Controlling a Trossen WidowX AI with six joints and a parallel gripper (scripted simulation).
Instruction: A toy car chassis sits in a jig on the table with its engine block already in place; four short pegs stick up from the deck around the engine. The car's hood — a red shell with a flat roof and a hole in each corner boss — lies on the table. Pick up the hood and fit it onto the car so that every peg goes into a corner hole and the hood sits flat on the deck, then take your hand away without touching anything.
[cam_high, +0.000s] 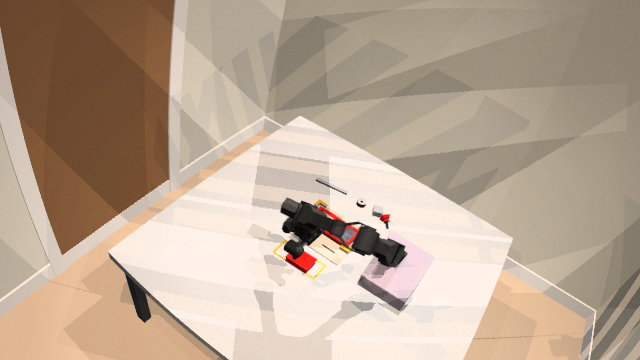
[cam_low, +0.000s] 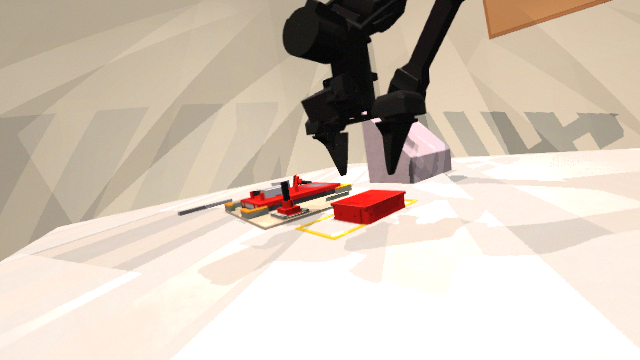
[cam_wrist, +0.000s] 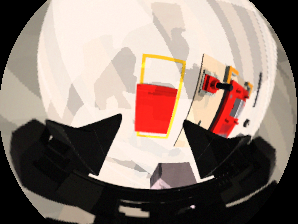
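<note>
My gripper tip is now 4 cm above the red hood. Round my gripper tip: thin grey rod: 42 cm to the right, 19 cm ahead, 5 cm below.
</note>
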